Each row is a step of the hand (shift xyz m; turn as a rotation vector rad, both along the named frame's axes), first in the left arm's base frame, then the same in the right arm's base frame.
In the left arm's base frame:
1: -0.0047 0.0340 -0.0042 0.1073 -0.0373 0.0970
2: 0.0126 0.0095 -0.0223 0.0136 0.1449 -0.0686
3: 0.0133 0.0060 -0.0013 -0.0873 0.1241 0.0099
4: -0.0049 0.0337 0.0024 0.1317 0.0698 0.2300
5: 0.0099 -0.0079 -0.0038 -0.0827 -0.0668 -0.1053
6: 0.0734 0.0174 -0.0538 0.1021 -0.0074 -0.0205
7: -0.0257 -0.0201 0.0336 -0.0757 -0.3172 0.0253
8: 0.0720 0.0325 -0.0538 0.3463 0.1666 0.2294
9: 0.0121 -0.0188 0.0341 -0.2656 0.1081 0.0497
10: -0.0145 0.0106 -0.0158 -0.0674 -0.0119 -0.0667
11: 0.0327 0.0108 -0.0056 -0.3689 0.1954 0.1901
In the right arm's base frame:
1: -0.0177 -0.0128 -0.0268 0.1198 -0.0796 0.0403
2: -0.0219 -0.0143 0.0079 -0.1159 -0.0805 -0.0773
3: -0.0013 -0.0144 0.0023 -0.0528 0.0123 -0.1420
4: -0.0116 -0.0129 -0.0294 0.2034 -0.1624 -0.0858
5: 0.0012 -0.0043 0.0124 -0.0833 0.1112 0.0555
6: -0.0437 -0.0688 0.0440 0.0007 -0.0831 0.0632
7: 0.0341 0.0303 -0.0106 0.1328 0.2232 0.1988
8: -0.0498 -0.0752 0.0316 0.2003 -0.3961 -0.0575
9: 0.0402 -0.0030 0.0063 -0.0393 0.1718 -0.2316
10: -0.0208 0.0081 -0.0086 -0.0669 0.0681 0.0044
11: -0.0040 -0.0333 0.0096 0.0380 0.2086 -0.4068

